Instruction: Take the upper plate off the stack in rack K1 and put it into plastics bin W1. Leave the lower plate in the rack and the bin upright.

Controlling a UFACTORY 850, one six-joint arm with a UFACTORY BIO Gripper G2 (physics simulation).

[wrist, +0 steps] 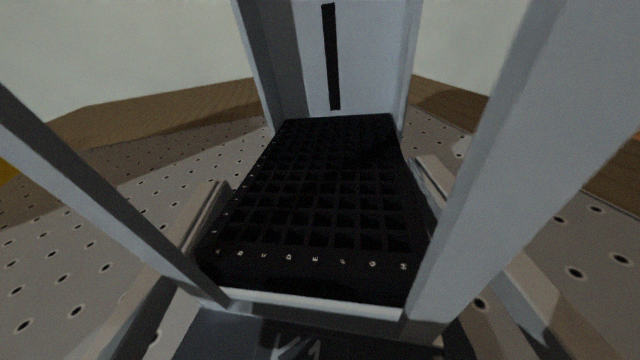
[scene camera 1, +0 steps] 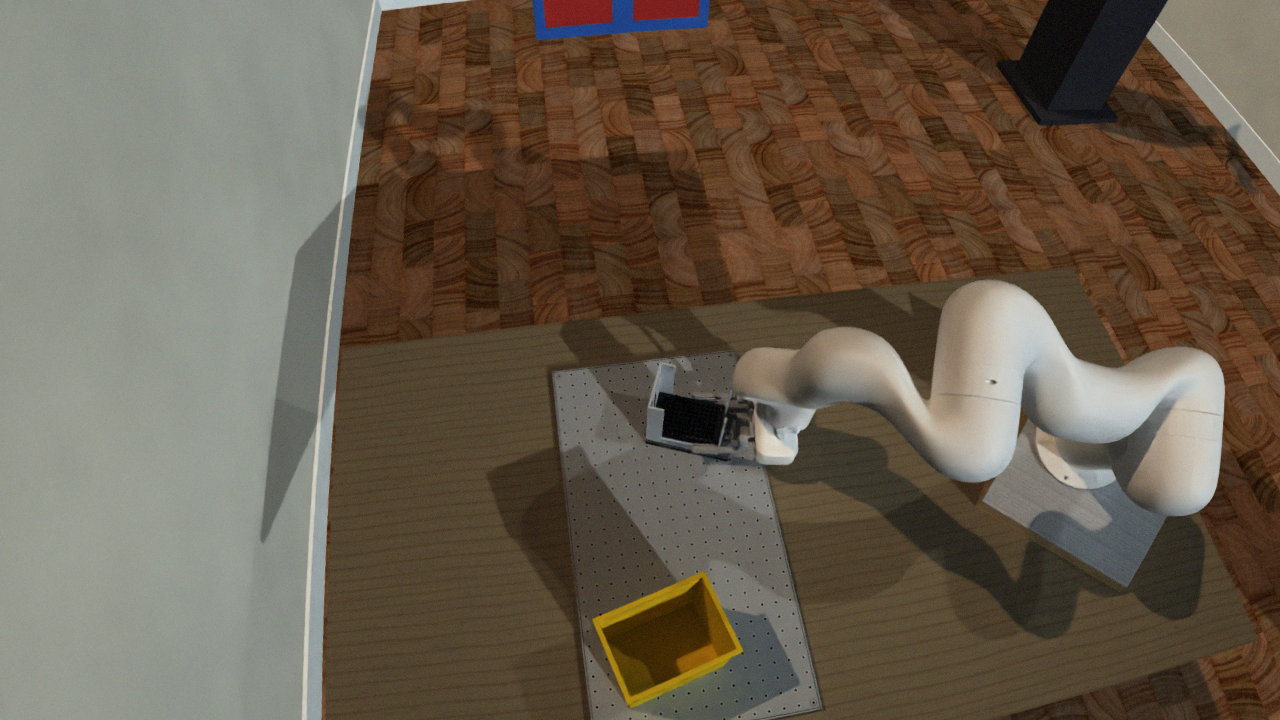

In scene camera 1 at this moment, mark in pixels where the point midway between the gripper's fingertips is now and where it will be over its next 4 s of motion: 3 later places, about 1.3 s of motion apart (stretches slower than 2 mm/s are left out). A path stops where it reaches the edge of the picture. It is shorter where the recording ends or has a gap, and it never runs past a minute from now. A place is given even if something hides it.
My gripper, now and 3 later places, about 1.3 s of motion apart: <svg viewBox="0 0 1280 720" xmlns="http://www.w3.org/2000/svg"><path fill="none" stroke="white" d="M692 422L693 411L700 379L722 463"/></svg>
